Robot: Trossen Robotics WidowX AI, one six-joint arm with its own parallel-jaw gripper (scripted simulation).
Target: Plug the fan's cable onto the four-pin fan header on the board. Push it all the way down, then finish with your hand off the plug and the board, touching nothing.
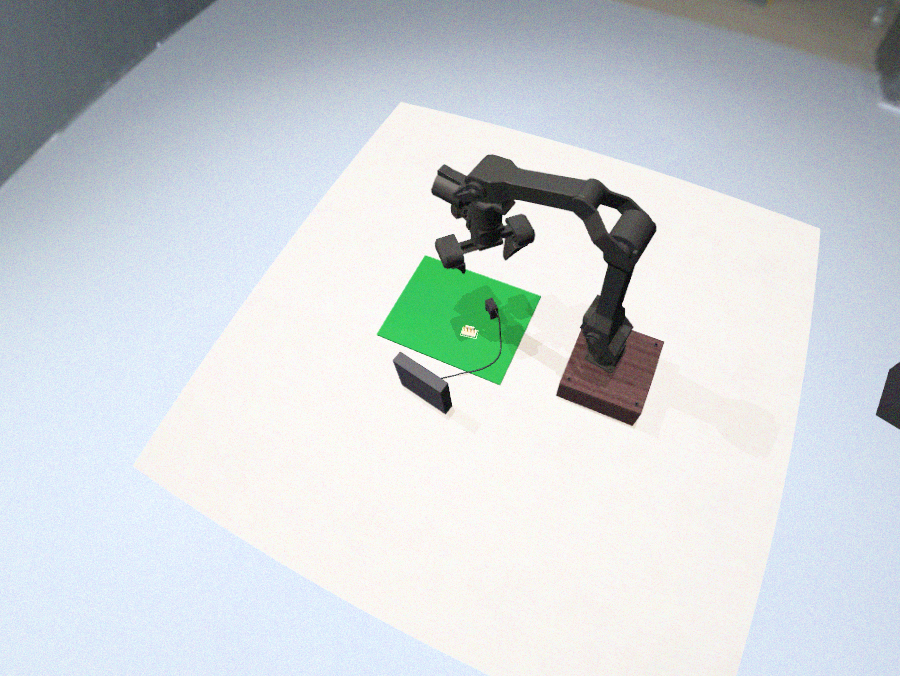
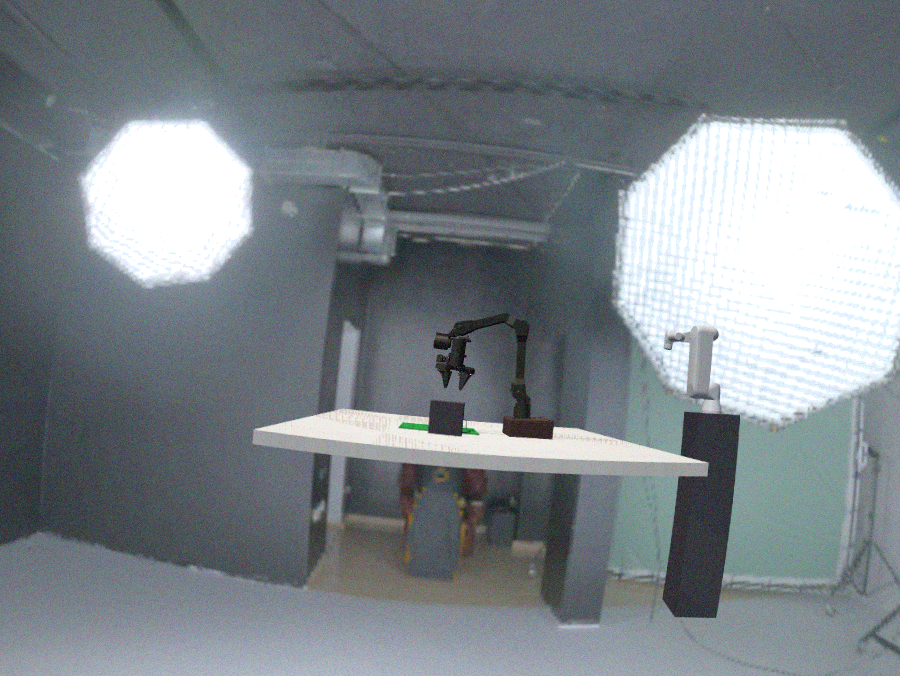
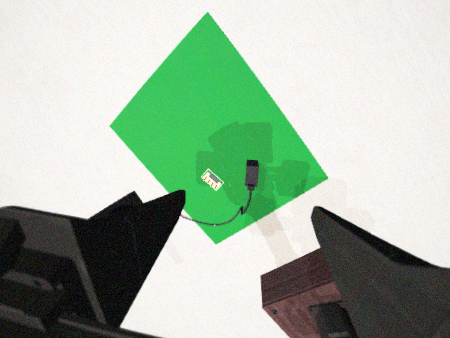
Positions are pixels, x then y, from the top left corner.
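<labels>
My gripper is visible in image 1, image 2 and image 3 [247, 203]. On my gripper, [image 1: 510, 247] and [image 2: 464, 377] are the same spot.
</labels>
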